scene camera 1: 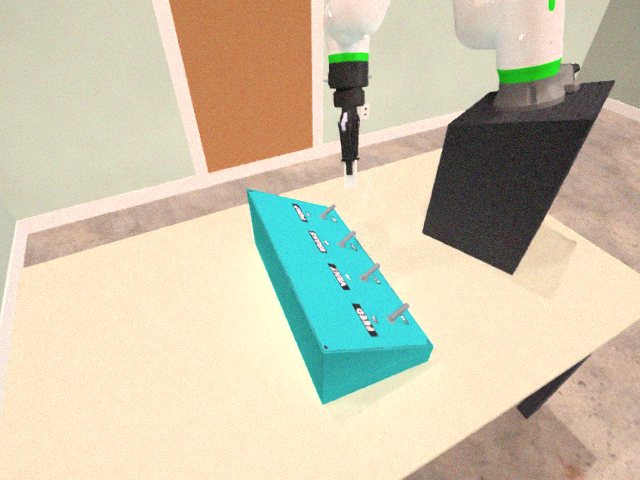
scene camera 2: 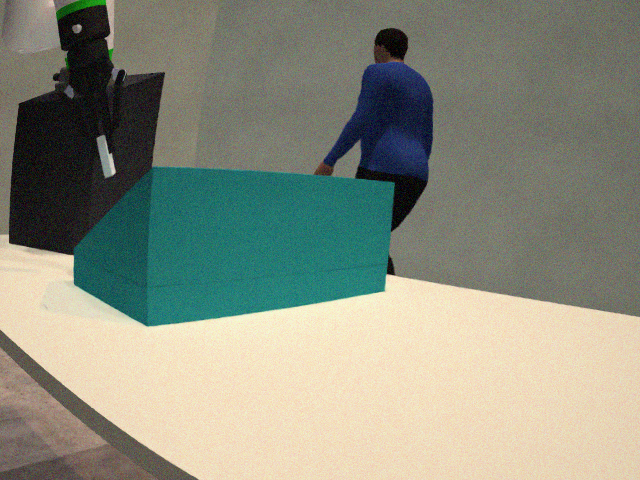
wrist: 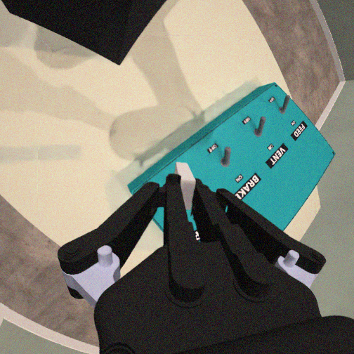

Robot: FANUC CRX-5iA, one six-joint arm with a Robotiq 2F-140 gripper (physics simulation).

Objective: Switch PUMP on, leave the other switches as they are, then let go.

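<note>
A teal sloped switch panel stands on the table. The PUMP lever is at its far end in scene camera 1 and leans to the OFF side, away from its name plate. The BRAKE lever, VENT lever and FEED lever lean the same way. My gripper is shut and empty, above the panel's PUMP end, apart from the levers. It hides the PUMP lever in the wrist view.
A black pedestal carries the arm and stands beside the panel on the pale table. A person in a blue top is beyond the panel in scene camera 2.
</note>
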